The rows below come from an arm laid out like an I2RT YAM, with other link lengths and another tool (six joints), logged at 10 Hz.
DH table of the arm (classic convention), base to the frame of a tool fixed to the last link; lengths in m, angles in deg. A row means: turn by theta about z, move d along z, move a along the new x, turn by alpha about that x. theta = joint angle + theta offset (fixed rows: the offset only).
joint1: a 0.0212; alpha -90; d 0.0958; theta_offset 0
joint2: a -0.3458; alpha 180; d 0; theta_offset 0
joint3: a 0.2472; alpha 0; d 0; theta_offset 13.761
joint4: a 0.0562; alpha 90; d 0.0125; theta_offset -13.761
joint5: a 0; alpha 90; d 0.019; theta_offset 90
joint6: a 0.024; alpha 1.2; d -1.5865; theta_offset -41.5
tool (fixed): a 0; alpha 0; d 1.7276; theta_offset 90
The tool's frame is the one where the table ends.
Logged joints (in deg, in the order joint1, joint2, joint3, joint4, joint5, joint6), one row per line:
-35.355, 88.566, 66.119, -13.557, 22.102, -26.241
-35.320, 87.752, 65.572, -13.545, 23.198, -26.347
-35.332, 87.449, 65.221, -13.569, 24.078, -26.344
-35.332, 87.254, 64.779, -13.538, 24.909, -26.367
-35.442, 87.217, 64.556, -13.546, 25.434, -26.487
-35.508, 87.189, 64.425, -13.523, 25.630, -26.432
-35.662, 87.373, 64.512, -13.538, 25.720, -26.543
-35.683, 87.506, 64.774, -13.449, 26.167, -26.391
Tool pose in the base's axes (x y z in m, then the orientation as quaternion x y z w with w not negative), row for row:
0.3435, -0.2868, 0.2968, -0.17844, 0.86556, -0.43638, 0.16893
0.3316, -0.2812, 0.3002, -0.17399, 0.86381, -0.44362, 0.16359
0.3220, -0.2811, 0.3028, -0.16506, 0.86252, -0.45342, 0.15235
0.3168, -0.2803, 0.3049, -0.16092, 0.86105, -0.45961, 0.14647
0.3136, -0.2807, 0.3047, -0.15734, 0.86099, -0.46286, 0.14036
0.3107, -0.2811, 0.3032, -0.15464, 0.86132, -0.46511, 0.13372
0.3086, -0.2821, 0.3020, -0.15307, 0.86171, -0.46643, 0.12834
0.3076, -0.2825, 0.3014, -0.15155, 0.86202, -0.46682, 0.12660
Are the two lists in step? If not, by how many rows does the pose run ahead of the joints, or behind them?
The pose runs 2 rows behind the joints: the pose in row i belongs to the joints in row i - 2.
